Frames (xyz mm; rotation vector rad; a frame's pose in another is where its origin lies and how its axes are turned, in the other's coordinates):
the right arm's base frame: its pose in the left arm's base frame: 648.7 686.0 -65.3 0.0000 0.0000 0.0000
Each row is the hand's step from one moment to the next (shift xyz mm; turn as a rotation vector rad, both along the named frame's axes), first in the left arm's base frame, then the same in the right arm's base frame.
Working: the left arm's base frame: its pose in the right arm's base frame: -648.7 -686.0 65.3 0.0000 0.0000 0.0000

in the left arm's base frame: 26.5 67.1 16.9 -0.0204 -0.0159 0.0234
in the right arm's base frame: 26.5 67.1 16.9 -0.0204 -0.0159 0.0234
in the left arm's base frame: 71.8 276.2 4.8 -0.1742 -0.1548 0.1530
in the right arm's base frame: 71.8 276.2 4.8 -0.1742 -0.1548 0.1530
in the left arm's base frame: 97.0 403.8 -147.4 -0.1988 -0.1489 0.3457
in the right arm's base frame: 97.0 403.8 -147.4 -0.1988 -0.1489 0.3457
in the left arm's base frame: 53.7 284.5 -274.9 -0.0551 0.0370 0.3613
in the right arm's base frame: 53.7 284.5 -274.9 -0.0551 0.0370 0.3613
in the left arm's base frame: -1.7 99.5 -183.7 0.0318 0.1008 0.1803
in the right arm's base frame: -1.7 99.5 -183.7 0.0318 0.1008 0.1803
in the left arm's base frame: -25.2 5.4 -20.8 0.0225 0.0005 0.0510
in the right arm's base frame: -25.2 5.4 -20.8 0.0225 0.0005 0.0510
